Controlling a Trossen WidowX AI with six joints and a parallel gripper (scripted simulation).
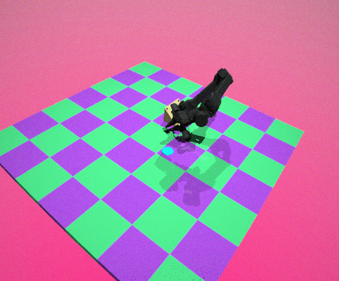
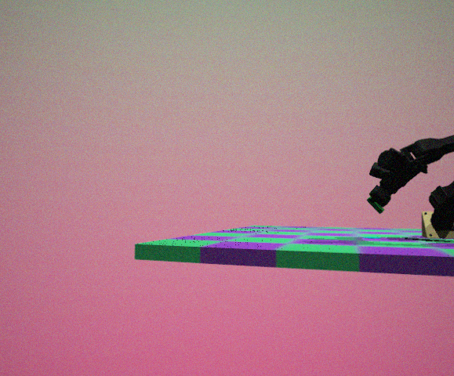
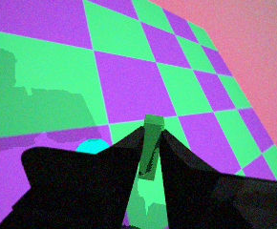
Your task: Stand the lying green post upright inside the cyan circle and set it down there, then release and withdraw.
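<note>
Right now the cyan circle is 30 mm to the left of my gripper tip and 130 mm below it. Round my gripper tip: green post (10 mm behind, 20 mm below).
</note>
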